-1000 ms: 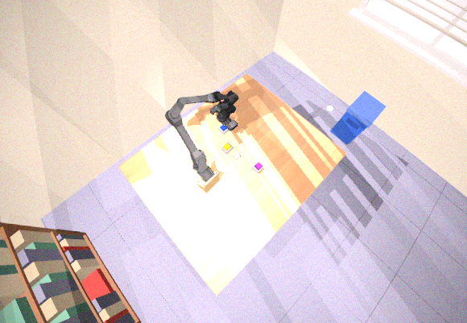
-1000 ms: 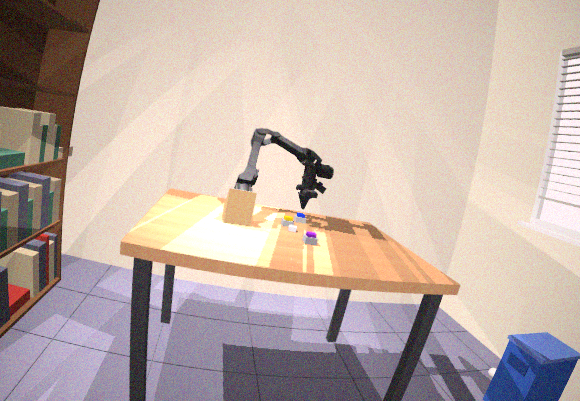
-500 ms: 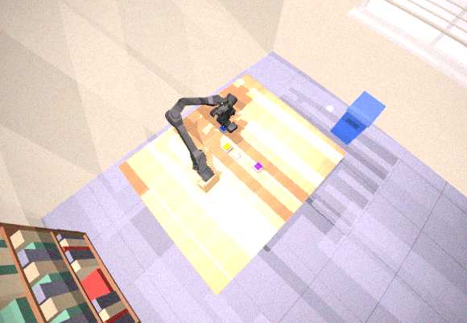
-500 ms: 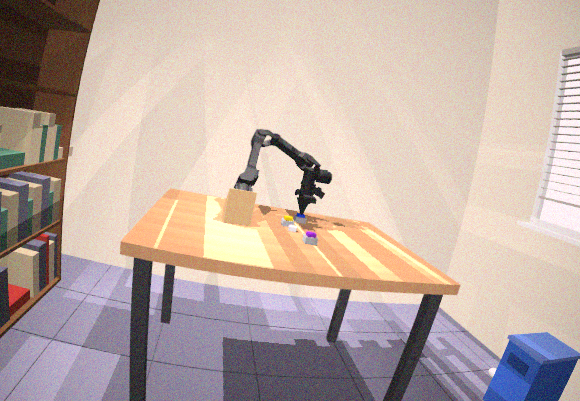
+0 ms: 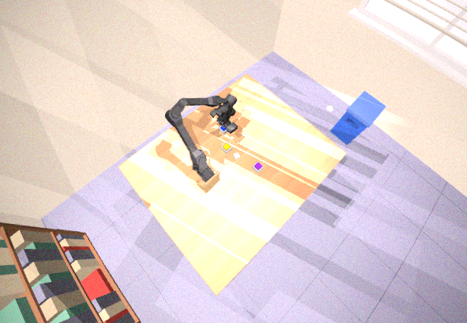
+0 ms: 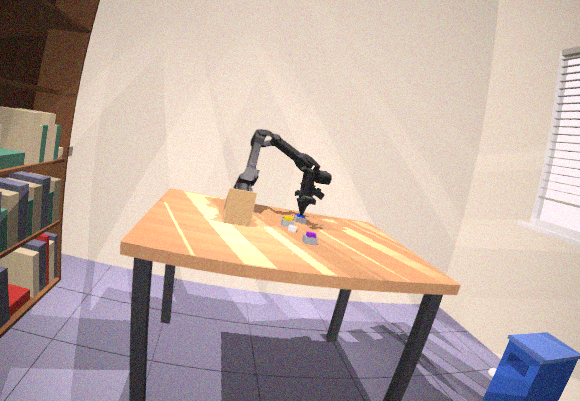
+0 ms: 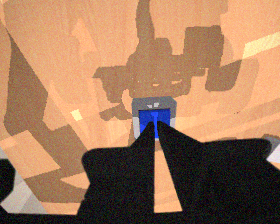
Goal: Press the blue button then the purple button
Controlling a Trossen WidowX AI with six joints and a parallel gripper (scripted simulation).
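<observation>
The blue button is 1 cm below my gripper tip. From my gripper tip the other things lie so: yellow button (11 cm to the right, 8 cm behind); small white block (19 cm to the right, 7 cm behind, 2 cm below); purple button (33 cm to the right, 3 cm behind).
</observation>
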